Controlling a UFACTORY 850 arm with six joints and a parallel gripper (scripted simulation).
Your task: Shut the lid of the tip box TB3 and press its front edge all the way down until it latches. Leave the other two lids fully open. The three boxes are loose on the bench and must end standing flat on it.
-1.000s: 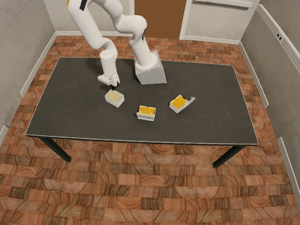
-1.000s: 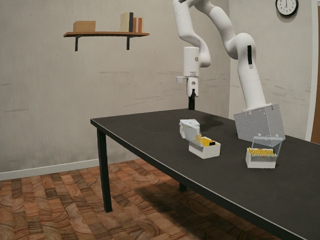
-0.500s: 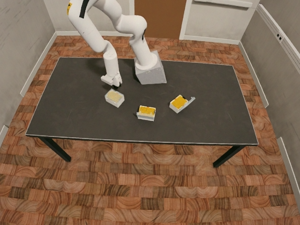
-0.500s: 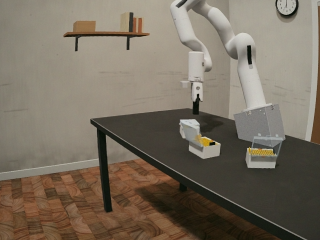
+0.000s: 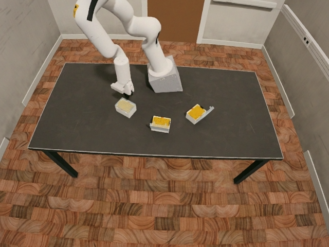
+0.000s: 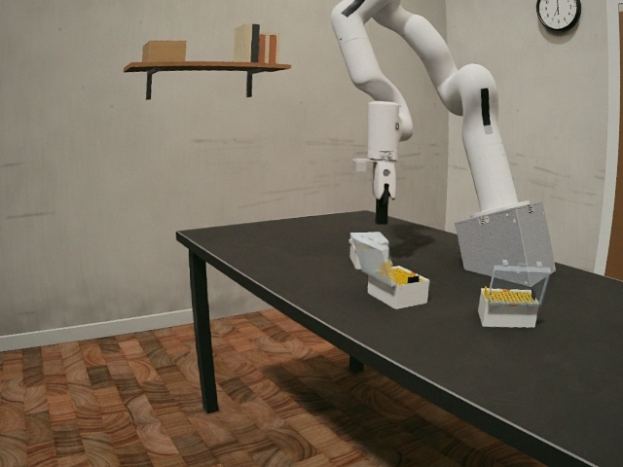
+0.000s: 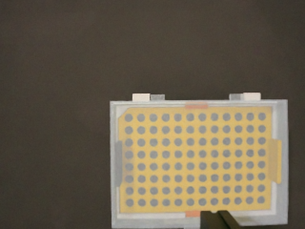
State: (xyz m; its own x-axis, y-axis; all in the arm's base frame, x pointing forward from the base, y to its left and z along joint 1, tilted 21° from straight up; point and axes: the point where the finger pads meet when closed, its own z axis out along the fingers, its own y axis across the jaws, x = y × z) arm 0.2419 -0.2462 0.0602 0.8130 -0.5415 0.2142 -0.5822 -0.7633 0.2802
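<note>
Now: the label 13 cm below my hand, 2 cm behind it and 1 cm to the left of it. From my hand the other things lie so: box lid: 24 cm ahead, 21 cm to the left, 3 cm below; then tip box: 22 cm to the left, 19 cm ahead, 7 cm below.
</note>
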